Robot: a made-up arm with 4 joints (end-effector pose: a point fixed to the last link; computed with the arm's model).
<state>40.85 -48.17 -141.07 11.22</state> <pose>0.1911 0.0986 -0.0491 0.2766 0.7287 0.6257 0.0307</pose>
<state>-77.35 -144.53 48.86 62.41</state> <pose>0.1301 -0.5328 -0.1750 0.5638 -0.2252 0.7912 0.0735</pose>
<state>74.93 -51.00 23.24 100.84</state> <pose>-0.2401 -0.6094 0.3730 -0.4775 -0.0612 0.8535 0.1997</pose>
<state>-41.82 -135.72 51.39 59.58</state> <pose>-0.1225 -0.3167 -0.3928 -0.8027 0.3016 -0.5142 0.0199</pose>
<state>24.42 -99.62 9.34 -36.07</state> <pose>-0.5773 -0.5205 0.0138 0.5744 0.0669 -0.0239 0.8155</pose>
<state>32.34 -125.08 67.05 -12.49</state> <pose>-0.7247 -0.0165 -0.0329 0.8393 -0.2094 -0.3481 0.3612</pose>
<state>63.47 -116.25 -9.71 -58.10</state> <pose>-0.4568 -0.5964 -0.0194 0.5162 0.2002 0.1705 0.8151</pose>
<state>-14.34 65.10 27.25 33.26</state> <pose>0.0938 -0.3487 0.4861 0.1467 0.2299 -0.9374 0.2164</pose>
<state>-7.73 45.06 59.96 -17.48</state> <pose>0.0306 -0.0736 0.5702 -0.0118 0.3752 -0.8200 0.4321</pose>
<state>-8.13 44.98 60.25 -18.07</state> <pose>0.0282 -0.0703 0.5710 -0.0124 0.3747 -0.8197 0.4331</pose>
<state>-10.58 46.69 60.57 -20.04</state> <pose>0.0305 -0.0643 0.5700 -0.0183 0.3785 -0.8199 0.4291</pose>
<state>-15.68 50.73 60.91 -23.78</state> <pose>0.0393 -0.0564 0.5669 -0.0297 0.3888 -0.8208 0.4174</pose>
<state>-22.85 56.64 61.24 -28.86</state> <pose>0.0540 -0.0505 0.5631 -0.0424 0.4061 -0.8218 0.3975</pose>
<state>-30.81 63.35 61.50 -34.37</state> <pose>0.0713 -0.0503 0.5607 -0.0511 0.4285 -0.8217 0.3723</pose>
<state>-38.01 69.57 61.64 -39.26</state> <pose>0.0873 -0.0561 0.5606 -0.0538 0.4520 -0.8198 0.3476</pose>
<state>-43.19 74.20 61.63 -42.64</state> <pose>0.0986 -0.0644 0.5620 -0.0524 0.4706 -0.8171 0.3288</pose>
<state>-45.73 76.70 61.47 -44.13</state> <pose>0.1050 -0.0713 0.5630 -0.0505 0.4809 -0.8153 0.3186</pose>
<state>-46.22 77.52 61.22 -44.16</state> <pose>0.1081 -0.0755 0.5628 -0.0498 0.4839 -0.8149 0.3151</pose>
